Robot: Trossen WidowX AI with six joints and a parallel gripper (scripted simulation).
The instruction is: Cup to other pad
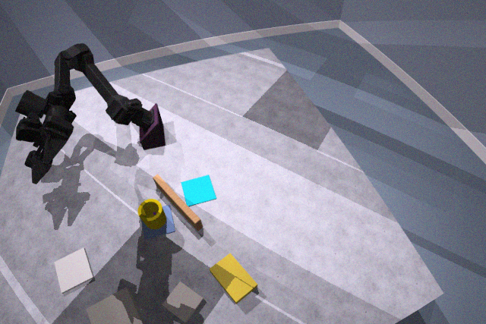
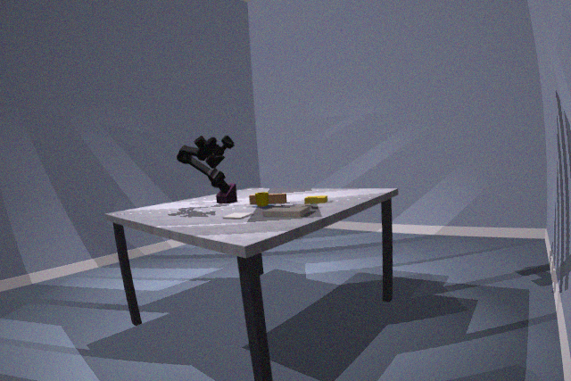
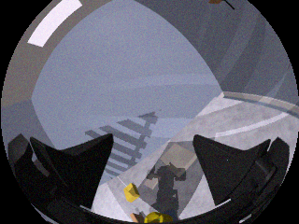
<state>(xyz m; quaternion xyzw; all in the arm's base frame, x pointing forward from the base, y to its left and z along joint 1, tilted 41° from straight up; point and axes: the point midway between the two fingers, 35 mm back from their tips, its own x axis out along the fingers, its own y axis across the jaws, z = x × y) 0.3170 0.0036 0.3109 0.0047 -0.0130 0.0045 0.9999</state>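
The cup is 10 mm behind my gripper tip, 190 mm to the left of it and 280 mm below it. Round my gripper tip: blue pad (200 mm to the left, 320 mm below); wooden bar (40 mm behind, 270 mm to the left, 290 mm below); green marble (10 mm ahead, 210 mm to the left, 290 mm below).
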